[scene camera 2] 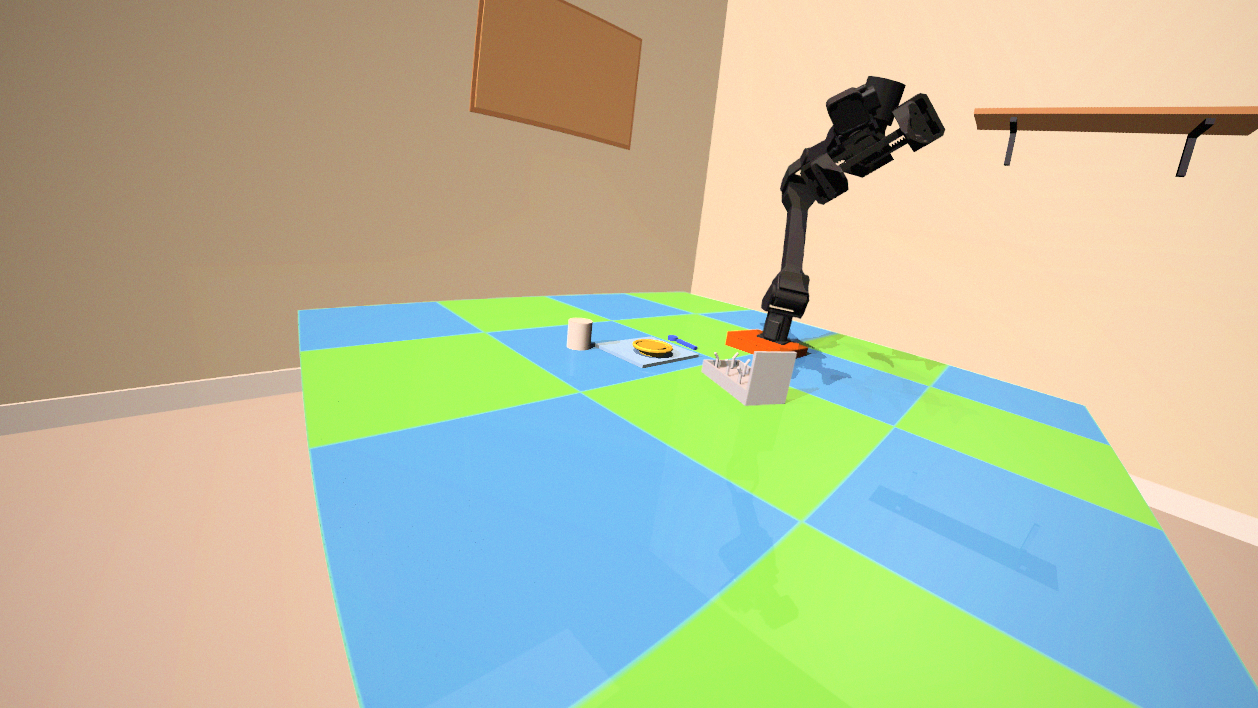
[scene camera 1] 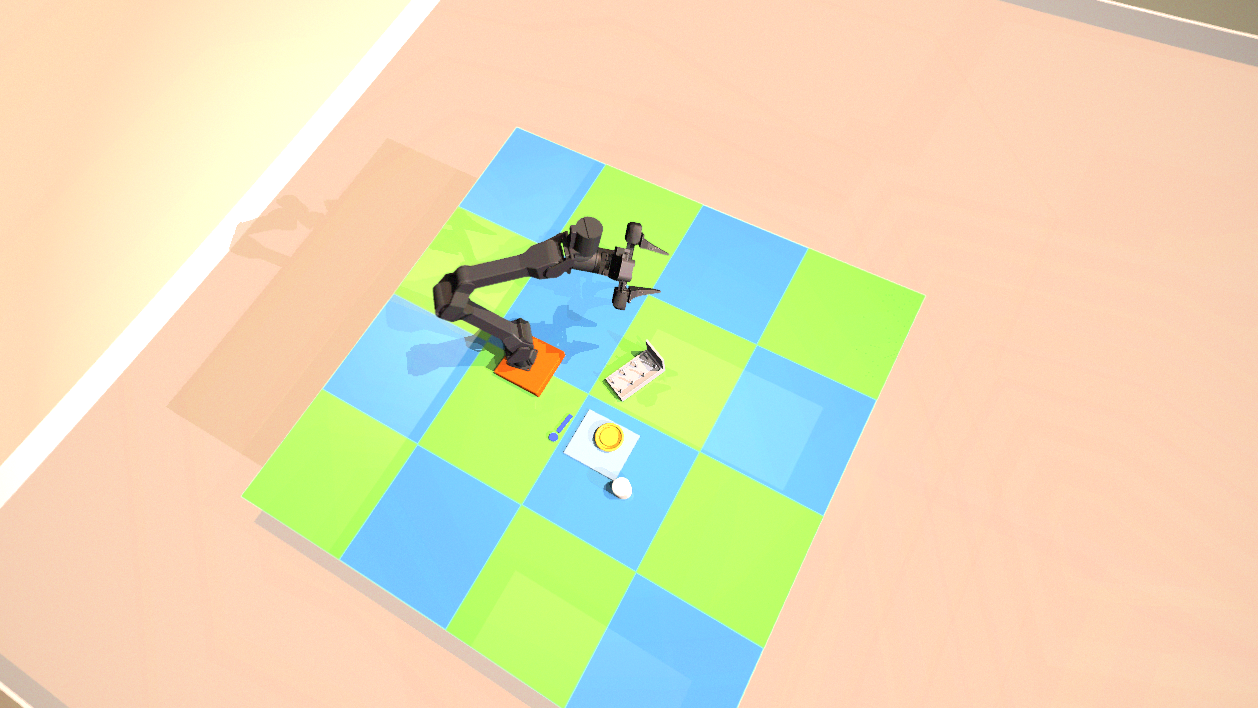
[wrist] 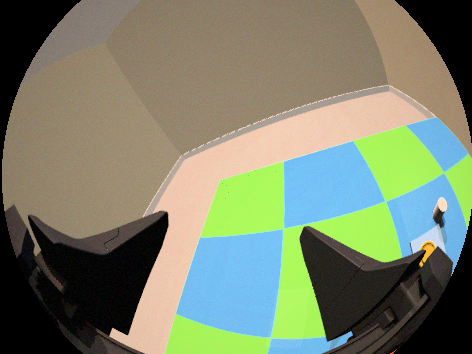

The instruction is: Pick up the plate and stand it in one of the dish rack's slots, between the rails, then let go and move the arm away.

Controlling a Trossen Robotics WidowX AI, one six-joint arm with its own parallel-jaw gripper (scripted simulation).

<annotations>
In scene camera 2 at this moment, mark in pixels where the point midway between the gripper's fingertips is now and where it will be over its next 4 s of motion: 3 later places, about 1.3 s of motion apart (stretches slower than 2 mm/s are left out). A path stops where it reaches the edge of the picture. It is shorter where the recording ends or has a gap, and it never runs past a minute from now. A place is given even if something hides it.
My gripper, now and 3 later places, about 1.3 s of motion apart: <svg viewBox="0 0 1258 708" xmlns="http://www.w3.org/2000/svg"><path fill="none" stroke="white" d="M874 156L665 305L650 341L651 338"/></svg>
</annotations>
